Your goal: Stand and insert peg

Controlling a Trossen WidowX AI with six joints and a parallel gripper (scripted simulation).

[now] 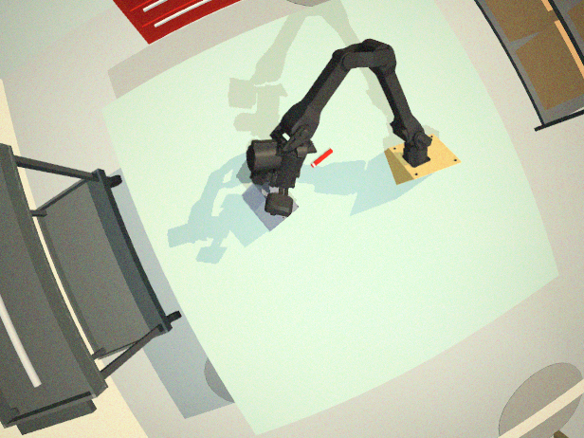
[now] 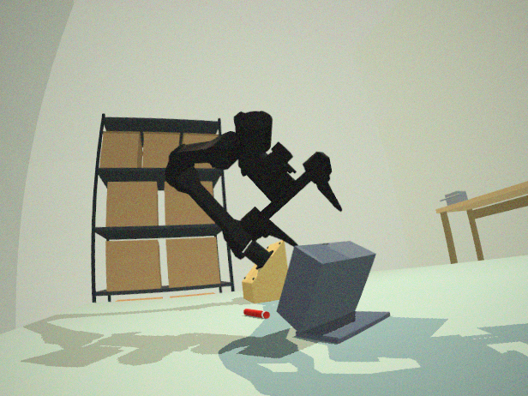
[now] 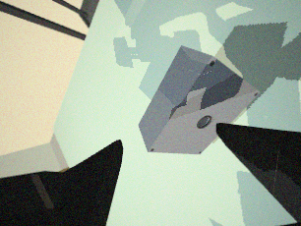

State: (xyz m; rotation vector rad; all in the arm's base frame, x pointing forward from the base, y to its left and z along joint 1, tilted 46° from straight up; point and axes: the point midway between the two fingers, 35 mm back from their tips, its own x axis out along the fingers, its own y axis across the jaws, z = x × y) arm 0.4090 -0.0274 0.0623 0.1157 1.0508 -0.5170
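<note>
The red peg lies 17 cm behind my gripper tip, 6 cm to the right of it and 14 cm below it. From my gripper tip the other things lie so: grey sloped panel: 1 cm ahead, 1 cm to the right, 8 cm below.
</note>
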